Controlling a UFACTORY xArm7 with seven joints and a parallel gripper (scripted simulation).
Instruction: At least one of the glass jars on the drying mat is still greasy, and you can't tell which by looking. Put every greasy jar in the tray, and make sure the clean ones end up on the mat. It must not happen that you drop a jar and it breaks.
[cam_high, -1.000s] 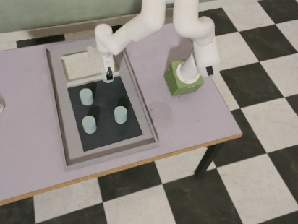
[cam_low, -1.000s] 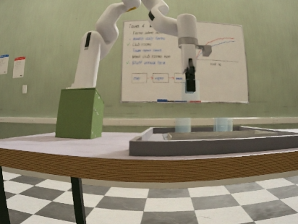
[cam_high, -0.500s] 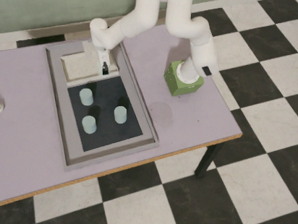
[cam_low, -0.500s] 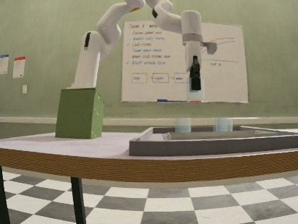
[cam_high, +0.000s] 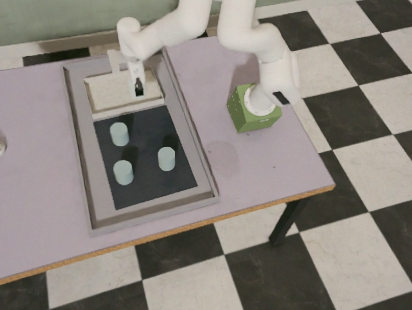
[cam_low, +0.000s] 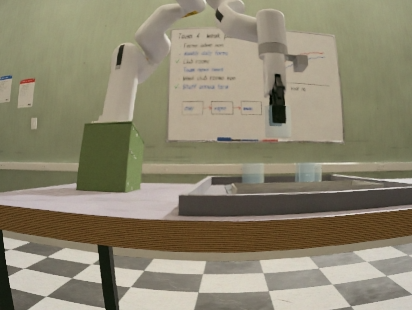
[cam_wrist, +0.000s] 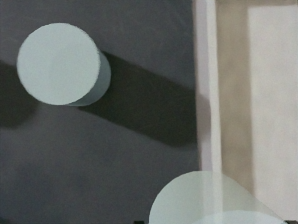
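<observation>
The pale tray is 50 mm ahead of my hand, 130 mm to the right of it and 170 mm below it. The rest, counted from my hand: dark drying mat 20 mm ahead, 190 mm to the left, 170 mm below.
</observation>
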